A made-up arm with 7 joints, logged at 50 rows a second.
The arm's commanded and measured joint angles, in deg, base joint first. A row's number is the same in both.
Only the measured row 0 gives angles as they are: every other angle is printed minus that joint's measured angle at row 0.
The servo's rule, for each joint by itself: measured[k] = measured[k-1] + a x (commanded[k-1-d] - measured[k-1]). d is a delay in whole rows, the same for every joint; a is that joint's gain. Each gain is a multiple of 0.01, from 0.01 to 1. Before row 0 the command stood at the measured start. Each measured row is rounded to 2 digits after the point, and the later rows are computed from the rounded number. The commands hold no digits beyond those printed.
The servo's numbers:
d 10
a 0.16 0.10 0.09 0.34 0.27 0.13 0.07
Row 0, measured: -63.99, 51.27, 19.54, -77.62, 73.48, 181.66, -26.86
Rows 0 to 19, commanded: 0.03, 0.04, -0.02, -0.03, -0.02, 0.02, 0.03; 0.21, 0.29, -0.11, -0.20, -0.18, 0.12, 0.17; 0.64, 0.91, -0.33, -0.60, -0.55, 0.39, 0.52; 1.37, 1.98, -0.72, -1.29, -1.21, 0.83, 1.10; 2.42, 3.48, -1.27, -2.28, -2.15, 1.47, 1.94; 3.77, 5.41, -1.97, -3.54, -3.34, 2.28, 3.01; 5.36, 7.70, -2.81, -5.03, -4.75, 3.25, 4.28; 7.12, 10.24, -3.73, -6.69, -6.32, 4.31, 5.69; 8.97, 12.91, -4.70, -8.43, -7.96, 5.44, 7.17; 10.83, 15.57, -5.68, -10.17, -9.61, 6.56, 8.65; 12.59, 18.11, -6.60, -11.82, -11.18, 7.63, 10.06; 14.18, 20.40, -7.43, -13.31, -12.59, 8.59, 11.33; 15.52, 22.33, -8.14, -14.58, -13.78, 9.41, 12.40; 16.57, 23.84, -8.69, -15.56, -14.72, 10.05, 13.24; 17.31, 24.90, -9.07, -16.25, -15.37, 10.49, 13.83; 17.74, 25.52, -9.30, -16.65, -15.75, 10.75, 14.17; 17.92, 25.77, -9.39, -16.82, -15.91, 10.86, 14.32; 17.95, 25.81, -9.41, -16.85, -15.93, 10.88, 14.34; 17.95, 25.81, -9.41, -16.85, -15.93, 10.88, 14.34; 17.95, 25.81, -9.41, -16.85, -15.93, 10.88, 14.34
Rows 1 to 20, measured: 0.00, 0.00, 0.00, 0.00, 0.00, 0.00, 0.00; 0.00, 0.00, 0.00, 0.00, 0.00, 0.00, 0.00; 0.00, 0.00, 0.00, 0.00, 0.00, 0.00, 0.00; 0.00, 0.00, 0.00, 0.00, 0.00, 0.00, 0.00; 0.00, 0.00, 0.00, 0.00, 0.00, 0.00, 0.00; 0.00, 0.00, 0.00, 0.00, 0.00, 0.00, 0.00; 0.00, 0.00, 0.00, 0.00, 0.00, 0.00, 0.00; 0.00, 0.00, 0.00, 0.00, 0.00, 0.00, 0.00; 0.00, 0.00, 0.00, 0.00, 0.00, 0.00, 0.00; 0.00, 0.00, 0.00, 0.00, 0.00, 0.00, 0.00; 0.00, 0.00, 0.00, -0.01, -0.01, 0.00, 0.00; 0.03, 0.03, -0.01, -0.07, -0.06, 0.02, 0.01; 0.13, 0.12, -0.04, -0.25, -0.19, 0.07, 0.05; 0.33, 0.31, -0.10, -0.60, -0.47, 0.17, 0.12; 0.66, 0.63, -0.21, -1.17, -0.92, 0.34, 0.25; 1.16, 1.11, -0.37, -1.98, -1.57, 0.59, 0.44; 1.83, 1.77, -0.59, -3.02, -2.43, 0.94, 0.71; 2.68, 2.62, -0.87, -4.27, -3.48, 1.38, 1.06; 3.69, 3.65, -1.21, -5.68, -4.69, 1.91, 1.49; 4.83, 4.84, -1.61, -7.21, -6.02, 2.51, 1.99
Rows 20 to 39, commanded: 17.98, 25.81, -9.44, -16.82, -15.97, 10.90, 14.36; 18.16, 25.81, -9.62, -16.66, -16.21, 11.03, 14.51; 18.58, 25.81, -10.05, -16.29, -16.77, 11.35, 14.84; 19.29, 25.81, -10.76, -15.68, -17.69, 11.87, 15.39; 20.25, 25.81, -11.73, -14.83, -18.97, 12.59, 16.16; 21.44, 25.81, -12.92, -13.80, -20.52, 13.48, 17.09; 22.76, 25.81, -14.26, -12.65, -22.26, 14.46, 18.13; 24.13, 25.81, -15.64, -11.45, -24.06, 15.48, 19.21; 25.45, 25.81, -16.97, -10.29, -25.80, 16.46, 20.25; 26.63, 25.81, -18.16, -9.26, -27.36, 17.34, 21.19; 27.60, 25.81, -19.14, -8.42, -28.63, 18.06, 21.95; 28.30, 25.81, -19.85, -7.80, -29.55, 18.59, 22.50; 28.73, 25.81, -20.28, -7.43, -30.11, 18.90, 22.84; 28.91, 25.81, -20.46, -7.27, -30.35, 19.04, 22.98; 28.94, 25.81, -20.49, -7.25, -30.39, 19.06, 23.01; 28.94, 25.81, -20.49, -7.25, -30.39, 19.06, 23.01; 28.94, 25.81, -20.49, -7.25, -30.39, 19.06, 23.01; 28.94, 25.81, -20.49, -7.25, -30.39, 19.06, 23.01; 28.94, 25.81, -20.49, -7.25, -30.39, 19.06, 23.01; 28.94, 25.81, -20.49, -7.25, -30.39, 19.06, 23.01
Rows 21 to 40, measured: 6.07, 6.17, -2.06, -8.78, -7.41, 3.18, 2.55; 7.37, 7.59, -2.54, -10.32, -8.81, 3.88, 3.16; 8.67, 9.06, -3.04, -11.77, -10.15, 4.60, 3.81; 9.93, 10.54, -3.55, -13.06, -11.38, 5.31, 4.47; 11.11, 11.98, -4.05, -14.14, -12.46, 5.98, 5.13; 12.17, 13.33, -4.52, -14.99, -13.35, 6.60, 5.76; 13.09, 14.57, -4.96, -15.61, -14.04, 7.15, 6.36; 13.87, 15.69, -5.36, -16.03, -14.55, 7.63, 6.92; 14.52, 16.70, -5.72, -16.31, -14.92, 8.05, 7.44; 15.07, 17.61, -6.05, -16.49, -15.19, 8.42, 7.92; 15.54, 18.43, -6.36, -16.60, -15.40, 8.74, 8.37; 15.96, 19.17, -6.65, -16.62, -15.62, 9.04, 8.80; 16.38, 19.83, -6.96, -16.51, -15.93, 9.34, 9.22; 16.85, 20.43, -7.30, -16.23, -16.41, 9.67, 9.65; 17.39, 20.97, -7.70, -15.75, -17.10, 10.05, 10.11; 18.04, 21.45, -8.17, -15.09, -18.02, 10.50, 10.60; 18.80, 21.89, -8.72, -14.26, -19.16, 11.01, 11.13; 19.65, 22.28, -9.34, -13.30, -20.48, 11.59, 11.70; 20.58, 22.63, -10.03, -12.28, -21.92, 12.22, 12.30; 21.55, 22.95, -10.76, -11.25, -23.39, 12.89, 12.92
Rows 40 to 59, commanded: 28.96, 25.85, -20.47, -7.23, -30.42, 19.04, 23.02; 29.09, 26.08, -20.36, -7.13, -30.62, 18.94, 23.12; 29.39, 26.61, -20.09, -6.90, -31.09, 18.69, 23.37; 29.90, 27.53, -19.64, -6.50, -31.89, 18.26, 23.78; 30.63, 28.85, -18.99, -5.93, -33.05, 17.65, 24.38; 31.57, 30.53, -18.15, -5.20, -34.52, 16.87, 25.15; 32.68, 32.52, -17.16, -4.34, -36.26, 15.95, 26.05; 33.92, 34.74, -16.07, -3.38, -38.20, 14.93, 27.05; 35.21, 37.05, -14.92, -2.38, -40.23, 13.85, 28.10; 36.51, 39.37, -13.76, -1.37, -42.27, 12.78, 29.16; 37.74, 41.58, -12.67, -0.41, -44.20, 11.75, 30.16; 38.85, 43.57, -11.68, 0.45, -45.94, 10.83, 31.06; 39.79, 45.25, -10.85, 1.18, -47.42, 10.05, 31.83; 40.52, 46.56, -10.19, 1.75, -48.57, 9.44, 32.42; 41.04, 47.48, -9.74, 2.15, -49.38, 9.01, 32.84; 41.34, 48.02, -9.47, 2.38, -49.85, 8.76, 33.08; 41.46, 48.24, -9.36, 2.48, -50.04, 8.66, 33.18; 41.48, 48.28, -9.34, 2.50, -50.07, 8.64, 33.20; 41.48, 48.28, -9.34, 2.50, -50.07, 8.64, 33.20; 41.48, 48.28, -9.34, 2.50, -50.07, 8.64, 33.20
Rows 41 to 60, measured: 22.52, 23.24, -11.51, -10.29, -24.80, 13.56, 13.55; 23.44, 23.50, -12.26, -9.44, -26.08, 14.21, 14.18; 24.29, 23.73, -12.98, -8.76, -27.17, 14.82, 14.79; 25.03, 23.94, -13.65, -8.25, -28.03, 15.37, 15.36; 25.66, 24.13, -14.27, -7.91, -28.67, 15.85, 15.90; 26.18, 24.30, -14.83, -7.69, -29.13, 16.27, 16.40; 26.62, 24.45, -15.34, -7.54, -29.47, 16.63, 16.86; 26.99, 24.59, -15.80, -7.44, -29.72, 16.95, 17.29; 27.30, 24.71, -16.22, -7.38, -29.90, 17.22, 17.69; 27.56, 24.82, -16.60, -7.34, -30.03, 17.46, 18.06; 27.78, 24.92, -16.95, -7.30, -30.14, 17.67, 18.41; 27.99, 25.04, -17.26, -7.24, -30.27, 17.84, 18.74; 28.21, 25.20, -17.51, -7.12, -30.49, 17.95, 19.06; 28.48, 25.43, -17.70, -6.91, -30.87, 17.99, 19.39; 28.82, 25.77, -17.82, -6.58, -31.46, 17.95, 19.74; 29.26, 26.25, -17.85, -6.11, -32.29, 17.81, 20.12; 29.81, 26.88, -17.79, -5.51, -33.36, 17.57, 20.54; 30.47, 27.67, -17.64, -4.79, -34.67, 17.23, 21.00; 31.23, 28.61, -17.40, -3.97, -36.17, 16.79, 21.50; 32.07, 29.69, -17.07, -3.09, -37.82, 16.27, 22.04
